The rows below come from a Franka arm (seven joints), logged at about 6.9 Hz.
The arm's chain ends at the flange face. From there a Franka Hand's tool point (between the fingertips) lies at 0.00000 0.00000 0.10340 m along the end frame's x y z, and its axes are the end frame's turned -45 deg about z.
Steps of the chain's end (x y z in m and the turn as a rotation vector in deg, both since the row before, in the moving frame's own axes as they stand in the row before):
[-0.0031 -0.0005 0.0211 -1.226 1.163 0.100]
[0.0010 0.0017 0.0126 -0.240 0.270 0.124]
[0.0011 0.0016 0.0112 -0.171 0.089 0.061]
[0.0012 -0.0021 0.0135 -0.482 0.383 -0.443]
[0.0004 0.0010 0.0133 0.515 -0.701 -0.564]
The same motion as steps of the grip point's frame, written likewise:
[-0.0019 0.0005 0.0211 -1.689 -0.045 0.100]
[-0.0005 0.0026 0.0126 -0.361 0.021 0.124]
[-0.0005 0.0022 0.0112 -0.184 -0.058 0.061]
[0.0022 0.0005 0.0135 -0.612 -0.070 -0.443]
[-0.0007 -0.0006 0.0133 0.860 -0.132 -0.564]

